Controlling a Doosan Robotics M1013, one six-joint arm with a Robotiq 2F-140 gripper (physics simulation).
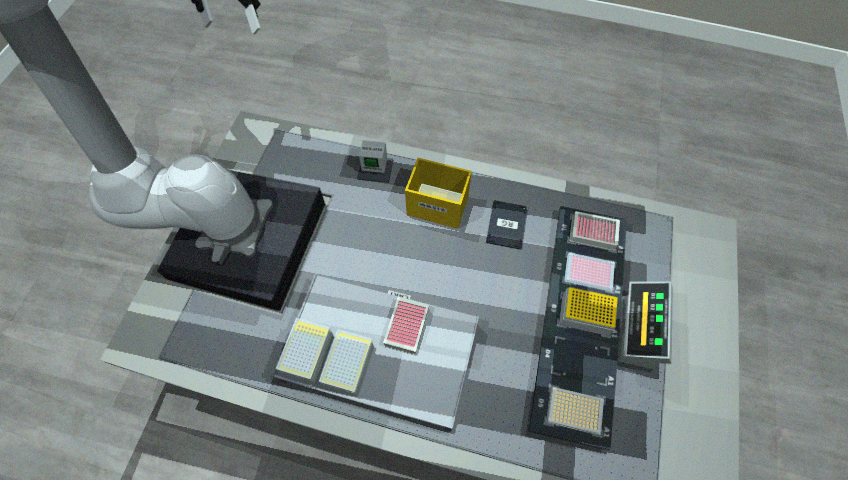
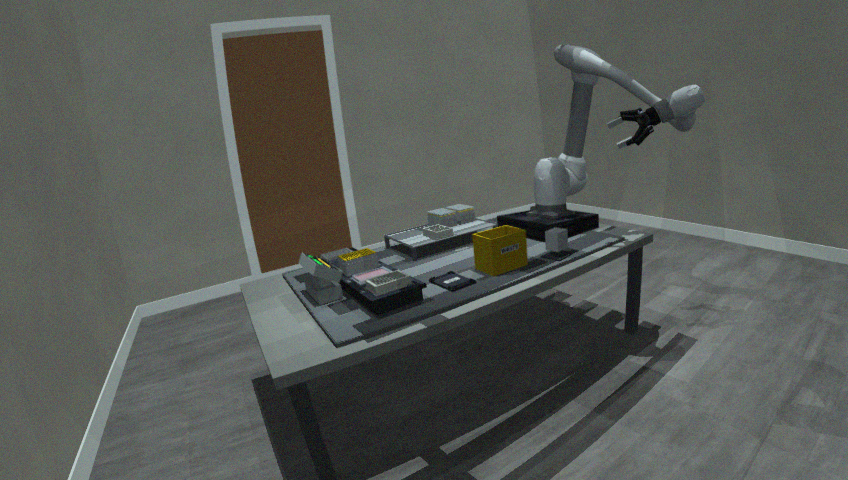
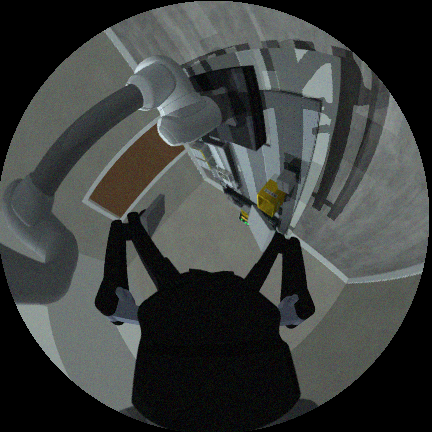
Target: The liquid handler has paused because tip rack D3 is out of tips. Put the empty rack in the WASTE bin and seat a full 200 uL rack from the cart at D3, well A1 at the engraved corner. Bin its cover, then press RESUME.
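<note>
My gripper is open and empty, high in the air beyond the robot-base end of the table. A yellow rack with rows of dark holes sits at D3; I cannot tell whether it holds tips. The yellow WASTE bin stands upright, with a pale flat thing inside. On the cart stand two yellow-edged racks with pale tops. A small grey box with a green face stands beside the bin; its lettering is unreadable.
A red rack also stands on the cart. Other plates sit at D1, D2 and D5. A display with green squares and an amber bar stands beside D3. A dark RG pad lies between bin and deck.
</note>
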